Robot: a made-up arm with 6 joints. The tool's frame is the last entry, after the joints.
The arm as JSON. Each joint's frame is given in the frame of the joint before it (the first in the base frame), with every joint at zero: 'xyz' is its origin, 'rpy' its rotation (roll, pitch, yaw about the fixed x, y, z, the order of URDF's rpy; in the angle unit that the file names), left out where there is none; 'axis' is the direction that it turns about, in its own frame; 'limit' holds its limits. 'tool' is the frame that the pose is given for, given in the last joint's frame.
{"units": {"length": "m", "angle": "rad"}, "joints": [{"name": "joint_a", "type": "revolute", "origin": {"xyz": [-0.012, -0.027, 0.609]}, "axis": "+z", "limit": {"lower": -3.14, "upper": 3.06}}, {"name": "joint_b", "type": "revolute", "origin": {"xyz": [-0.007, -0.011, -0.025]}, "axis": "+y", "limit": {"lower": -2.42, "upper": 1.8}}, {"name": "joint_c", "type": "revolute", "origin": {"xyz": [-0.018, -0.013, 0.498]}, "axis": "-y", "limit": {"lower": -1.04, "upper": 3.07}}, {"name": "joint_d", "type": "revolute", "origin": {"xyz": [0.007, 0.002, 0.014]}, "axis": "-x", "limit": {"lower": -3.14, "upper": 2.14}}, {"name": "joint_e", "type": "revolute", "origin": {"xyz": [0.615, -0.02, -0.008]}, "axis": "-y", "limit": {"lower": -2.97, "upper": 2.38}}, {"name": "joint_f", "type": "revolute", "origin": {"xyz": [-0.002, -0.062, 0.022]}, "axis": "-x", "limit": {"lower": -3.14, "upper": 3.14}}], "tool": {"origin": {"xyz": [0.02, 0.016, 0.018], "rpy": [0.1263, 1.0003, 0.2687]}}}
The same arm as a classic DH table. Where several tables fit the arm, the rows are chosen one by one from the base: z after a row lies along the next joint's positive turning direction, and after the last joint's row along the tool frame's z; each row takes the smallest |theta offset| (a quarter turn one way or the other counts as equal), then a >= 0, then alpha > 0; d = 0 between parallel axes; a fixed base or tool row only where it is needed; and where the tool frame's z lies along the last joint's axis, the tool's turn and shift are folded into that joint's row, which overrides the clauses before.
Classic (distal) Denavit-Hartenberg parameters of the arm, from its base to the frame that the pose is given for. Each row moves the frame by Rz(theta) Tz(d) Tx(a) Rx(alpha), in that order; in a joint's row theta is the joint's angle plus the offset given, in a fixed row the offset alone. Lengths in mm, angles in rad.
base (fixed): d 0; theta0 1.1526; a -29.5; alpha 0
joint_a: d 584; theta0 -1.1526; a -7; alpha -1.5708
joint_b: d 0; theta0 1.5347; a -498.3; alpha 3.1416
joint_c: d 22; theta0 -0.0361; a -14; alpha 1.5708
joint_d: d -622; theta0 0; a 8; alpha -1.5708
joint_e: d 82; theta0 0; a -22; alpha 1.5708
joint_f: d 13.7; theta0 -1.3859; a 12.4; alpha 2.5652
tool (fixed): d 37.9; theta0 -1.2706; a 0; alpha 0
Joint limits (rad, base to tool): -3.14..3.06 -2.42..1.8 -1.04..3.07 -3.14..2.14 -2.97..2.38 -3.14..3.14

